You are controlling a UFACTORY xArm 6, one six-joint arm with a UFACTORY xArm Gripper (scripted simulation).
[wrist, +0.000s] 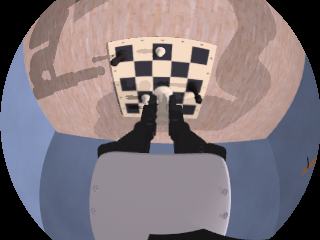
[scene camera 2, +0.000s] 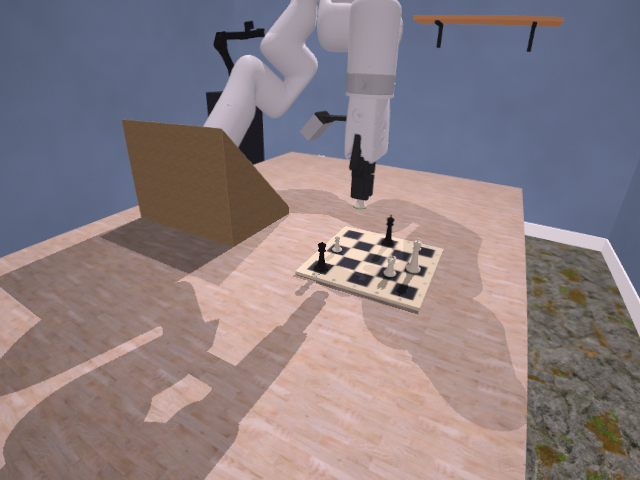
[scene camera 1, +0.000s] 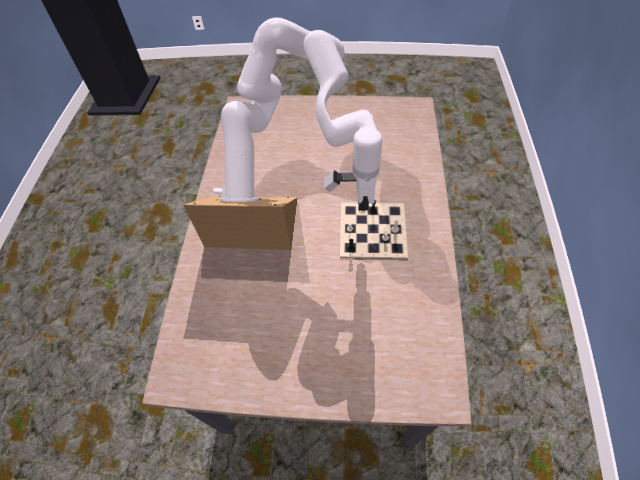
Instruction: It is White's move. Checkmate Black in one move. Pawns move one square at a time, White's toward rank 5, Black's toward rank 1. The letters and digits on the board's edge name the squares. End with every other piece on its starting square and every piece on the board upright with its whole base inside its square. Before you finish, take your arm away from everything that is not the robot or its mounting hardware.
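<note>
A small chessboard (scene camera 2: 359, 267) is part of the scene, visible also at (scene camera 1: 368, 229) and (wrist: 185, 60). The same views show the gripper (scene camera 2: 361, 197), (scene camera 1: 363, 207), (wrist: 162, 103).
</note>
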